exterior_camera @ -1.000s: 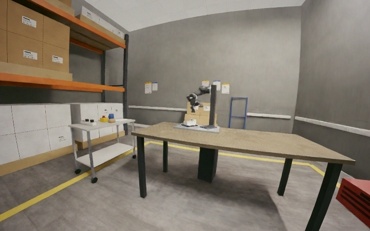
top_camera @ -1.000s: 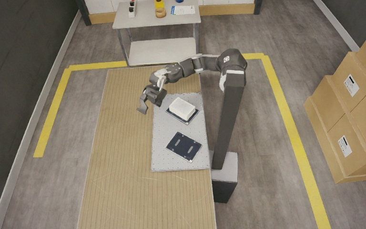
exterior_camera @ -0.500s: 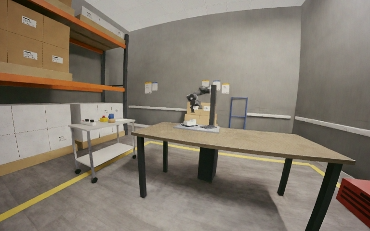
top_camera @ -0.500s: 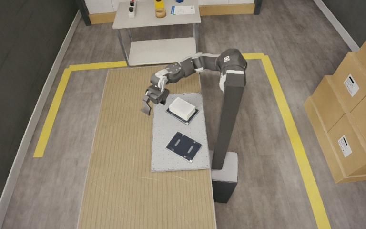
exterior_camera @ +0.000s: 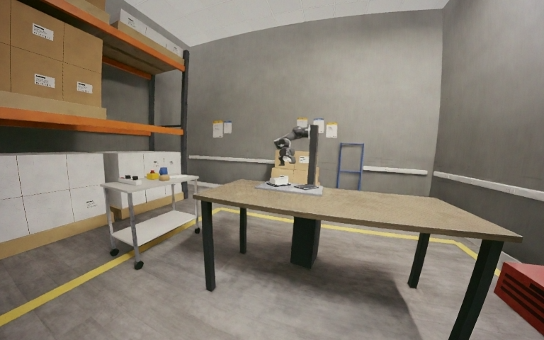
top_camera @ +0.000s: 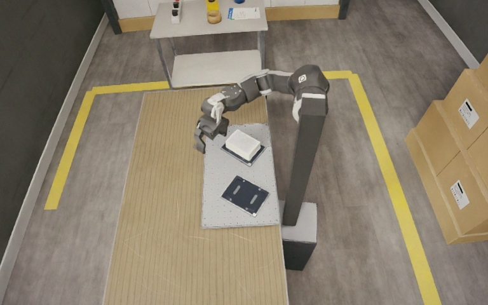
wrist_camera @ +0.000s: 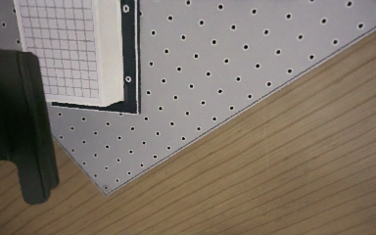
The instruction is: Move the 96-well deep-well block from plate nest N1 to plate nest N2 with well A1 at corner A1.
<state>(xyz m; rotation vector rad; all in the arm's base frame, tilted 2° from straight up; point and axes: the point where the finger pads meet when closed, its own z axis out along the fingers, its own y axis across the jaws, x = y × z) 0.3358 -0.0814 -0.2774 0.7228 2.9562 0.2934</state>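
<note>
Right now the white deep-well block is 10 cm behind my hand, 11 cm to the right of it and 15 cm below it.
</note>
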